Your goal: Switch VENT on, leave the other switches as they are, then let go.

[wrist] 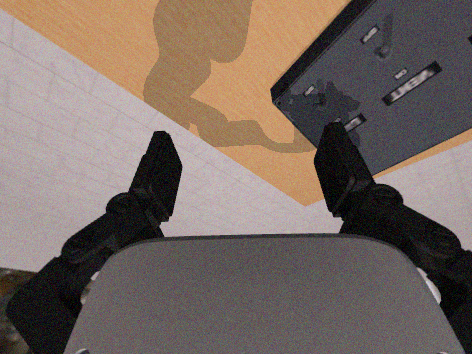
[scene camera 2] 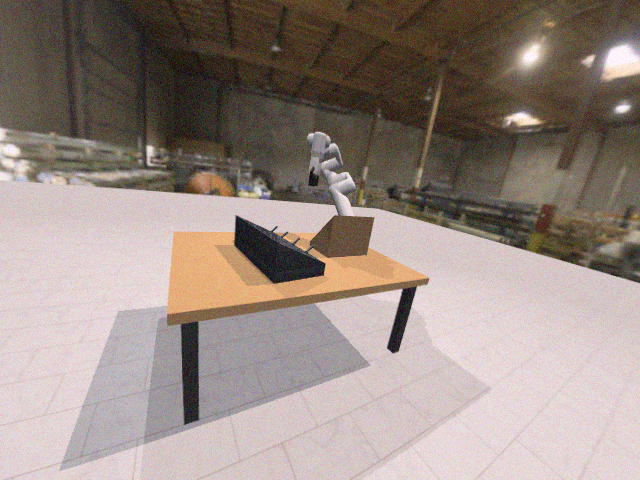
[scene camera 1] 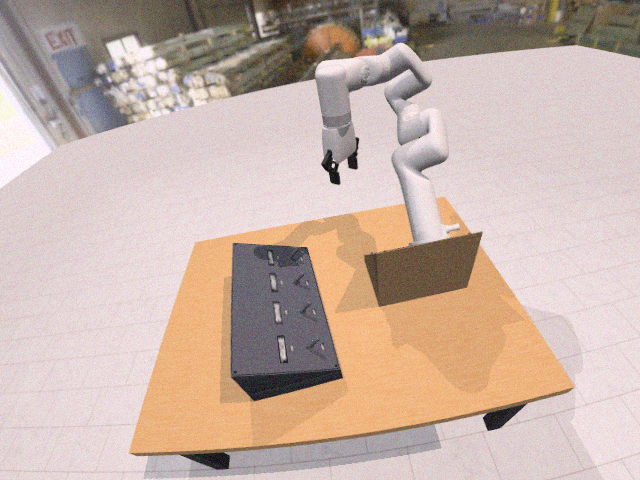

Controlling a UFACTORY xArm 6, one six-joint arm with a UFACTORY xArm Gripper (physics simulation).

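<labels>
There's a dark sloped switch panel, and (wrist: 393,108) and (scene camera 1: 266,274) are the same spot on that panel.
</labels>
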